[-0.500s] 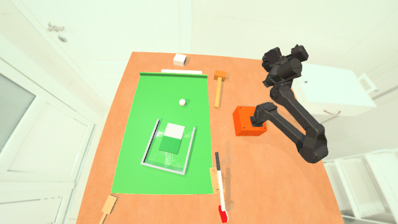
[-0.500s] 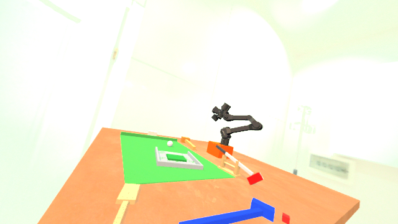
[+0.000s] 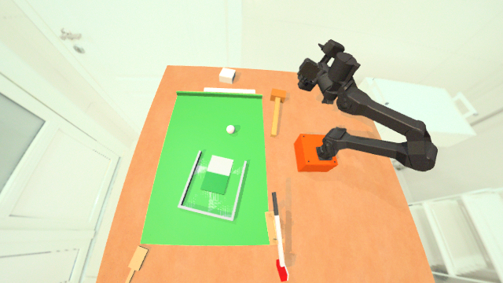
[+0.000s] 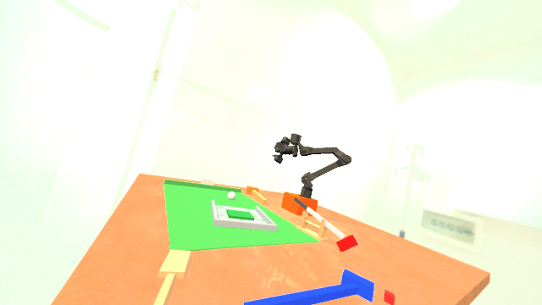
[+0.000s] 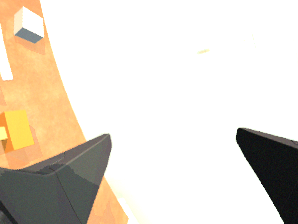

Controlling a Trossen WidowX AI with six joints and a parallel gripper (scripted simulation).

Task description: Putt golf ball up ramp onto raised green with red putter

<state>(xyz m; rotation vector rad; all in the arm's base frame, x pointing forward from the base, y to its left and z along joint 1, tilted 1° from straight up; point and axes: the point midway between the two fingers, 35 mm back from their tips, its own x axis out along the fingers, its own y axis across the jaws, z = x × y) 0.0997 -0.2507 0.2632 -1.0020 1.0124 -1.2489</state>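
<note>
Now: the wooden rack 56 cm to the left of my gripper tip, 32 cm below it and 14 cm ahead of it. The rest, counted from my gripper tip: white block (33 cm below, 33 cm ahead, 27 cm to the right); then red putter (59 cm to the left, 29 cm below, 13 cm ahead); then white golf ball (33 cm below, 30 cm ahead, 12 cm to the left).
</note>
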